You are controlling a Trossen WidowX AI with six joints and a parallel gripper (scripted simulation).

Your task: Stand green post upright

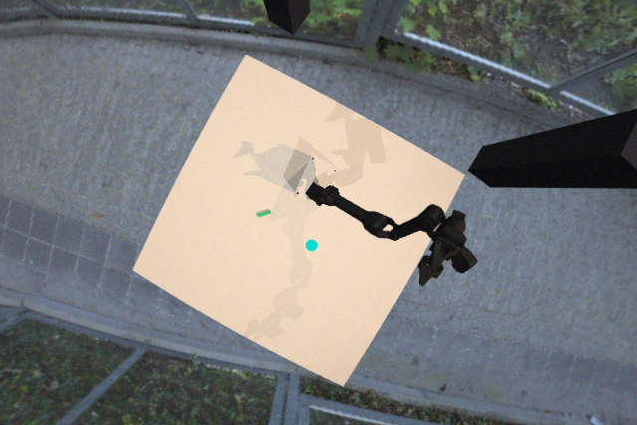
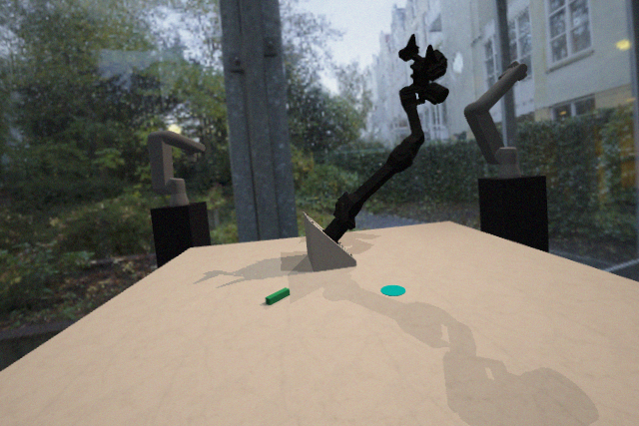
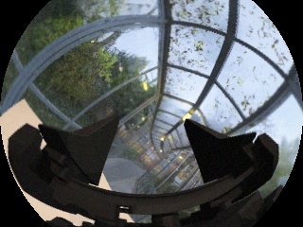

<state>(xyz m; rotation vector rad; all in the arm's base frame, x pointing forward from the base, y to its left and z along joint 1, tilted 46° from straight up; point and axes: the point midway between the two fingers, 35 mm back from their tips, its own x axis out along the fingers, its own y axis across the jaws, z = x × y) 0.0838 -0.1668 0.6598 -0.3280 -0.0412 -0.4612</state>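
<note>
My gripper tip is now 23 cm short of the green post, 48 cm to the left of it and 69 cm above it. Also, from my gripper tip: cyan circle (23 cm ahead, 20 cm to the right, 70 cm below).
</note>
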